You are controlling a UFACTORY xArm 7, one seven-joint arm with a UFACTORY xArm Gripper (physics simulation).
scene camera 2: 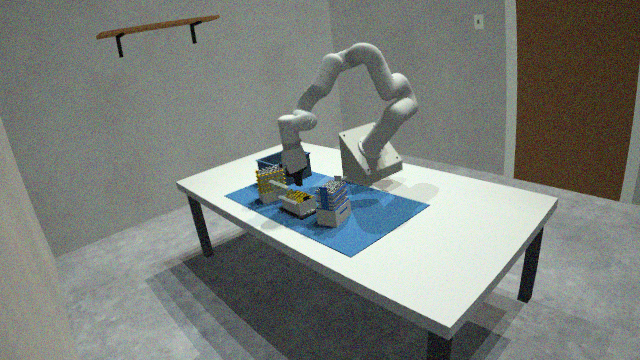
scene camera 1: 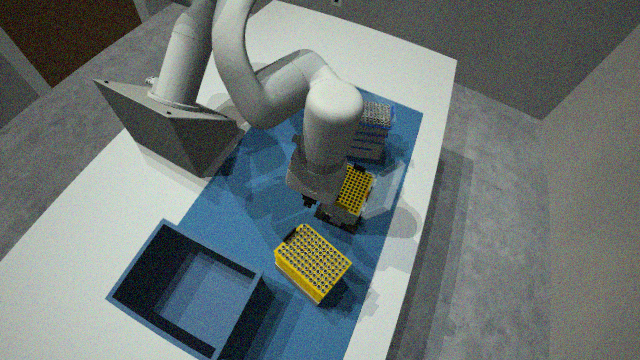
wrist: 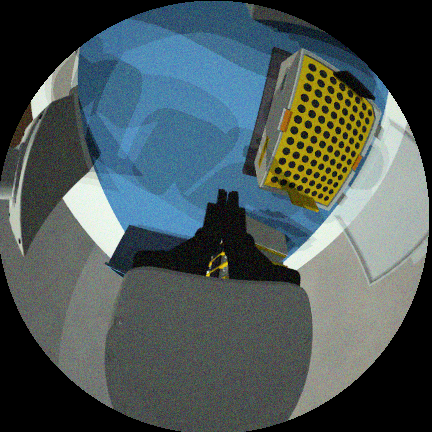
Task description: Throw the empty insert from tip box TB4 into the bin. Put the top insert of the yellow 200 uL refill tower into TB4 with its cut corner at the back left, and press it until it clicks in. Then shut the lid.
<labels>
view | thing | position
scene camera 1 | blue and grey tip tower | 379,118
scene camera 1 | yellow insert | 356,184
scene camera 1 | clear lid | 380,200
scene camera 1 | blue mat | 246,209
</labels>
